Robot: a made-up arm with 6 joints. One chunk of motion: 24 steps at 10 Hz.
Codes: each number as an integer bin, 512 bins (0 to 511) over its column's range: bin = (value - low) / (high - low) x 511, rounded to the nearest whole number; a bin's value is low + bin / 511 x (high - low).
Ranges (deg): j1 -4..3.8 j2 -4.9..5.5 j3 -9.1..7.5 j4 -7.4..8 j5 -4.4..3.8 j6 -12.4..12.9
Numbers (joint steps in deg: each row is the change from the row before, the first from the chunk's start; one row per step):
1: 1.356 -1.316 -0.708 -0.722 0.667 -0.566
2: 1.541 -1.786 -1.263 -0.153 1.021 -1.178
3: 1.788 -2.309 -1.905 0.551 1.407 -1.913
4: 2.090 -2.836 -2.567 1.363 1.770 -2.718
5: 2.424 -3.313 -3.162 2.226 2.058 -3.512
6: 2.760 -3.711 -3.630 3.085 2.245 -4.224
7: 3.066 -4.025 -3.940 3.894 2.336 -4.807
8: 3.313 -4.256 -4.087 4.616 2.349 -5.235
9: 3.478 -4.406 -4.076 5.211 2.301 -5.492
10: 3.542 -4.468 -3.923 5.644 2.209 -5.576
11: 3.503 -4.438 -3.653 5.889 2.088 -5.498
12: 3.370 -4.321 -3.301 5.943 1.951 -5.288
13: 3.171 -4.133 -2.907 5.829 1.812 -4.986
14: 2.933 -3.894 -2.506 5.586 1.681 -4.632
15: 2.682 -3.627 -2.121 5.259 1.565 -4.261
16: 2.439 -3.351 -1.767 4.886 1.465 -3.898
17: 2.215 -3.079 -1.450 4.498 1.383 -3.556
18: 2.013 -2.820 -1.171 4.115 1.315 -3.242
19: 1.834 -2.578 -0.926 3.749 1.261 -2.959
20: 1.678 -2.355 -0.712 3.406 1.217 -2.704
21: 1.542 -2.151 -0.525 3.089 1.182 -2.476
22: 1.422 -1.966 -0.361 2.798 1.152 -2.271
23: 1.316 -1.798 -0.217 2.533 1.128 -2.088
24: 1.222 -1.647 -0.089 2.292 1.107 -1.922
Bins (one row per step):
1: 351 176 258 222 316 239
2: 363 153 241 240 338 227
3: 379 127 221 264 362 212
4: 399 101 201 291 384 196
5: 421 78 183 319 402 180
6: 443 58 168 348 414 165
7: 463 43 159 375 420 153
8: 479 32 154 399 421 145
9: 490 24 155 418 418 140
10: 494 21 159 433 412 138
11: 492 23 168 441 404 139
12: 483 28 179 443 396 144
13: 470 38 191 439 387 150
14: 454 49 203 431 379 157
15: 438 63 215 420 372 164
16: 422 76 226 408 365 172
17: 407 89 235 395 360 179
18: 394 102 244 382 356 185
19: 382 114 252 370 353 191
20: 372 125 258 359 350 196
21: 363 135 264 348 348 200
22: 355 144 269 338 346 205
23: 348 152 273 330 344 208
24: 342 160 277 322 343 212

